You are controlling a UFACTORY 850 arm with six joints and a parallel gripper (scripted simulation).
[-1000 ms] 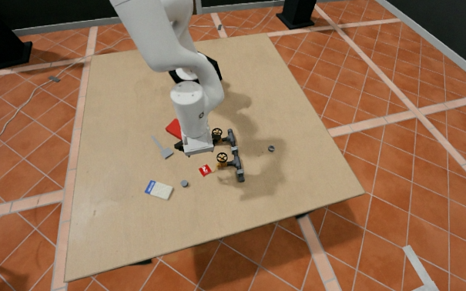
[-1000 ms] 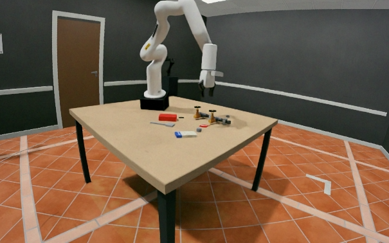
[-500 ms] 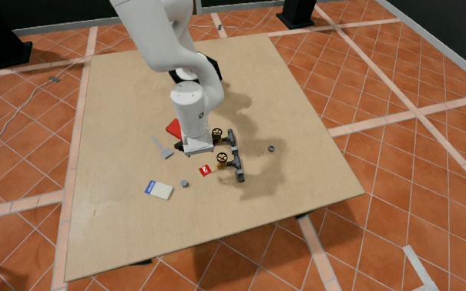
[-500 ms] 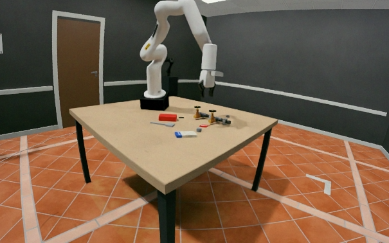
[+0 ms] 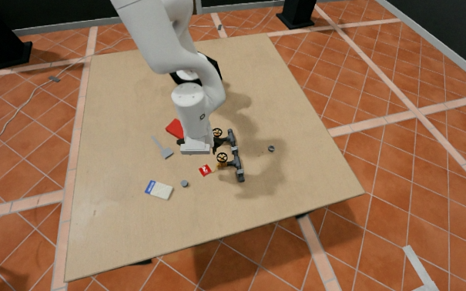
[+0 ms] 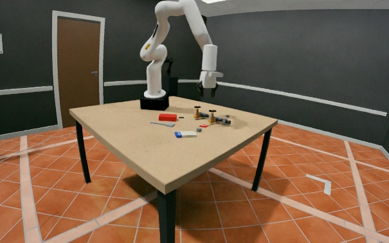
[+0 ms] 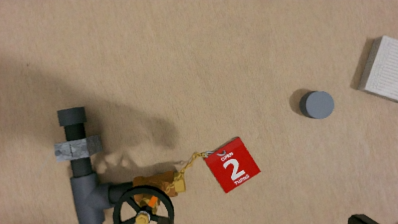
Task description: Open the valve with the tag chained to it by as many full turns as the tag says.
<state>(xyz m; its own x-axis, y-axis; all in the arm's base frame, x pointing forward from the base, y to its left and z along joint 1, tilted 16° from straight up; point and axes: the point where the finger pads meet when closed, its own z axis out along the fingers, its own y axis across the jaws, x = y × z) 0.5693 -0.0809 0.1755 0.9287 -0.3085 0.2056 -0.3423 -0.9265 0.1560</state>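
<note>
The red tag lies 19 cm below my hand and 1 cm ahead of it. The rest, counted from my hand: blue card (23 cm to the right, 19 cm below, 2 cm ahead); red block (26 cm behind, 18 cm below, 6 cm to the right); grey scraper (20 cm behind, 19 cm below, 17 cm to the right).
</note>
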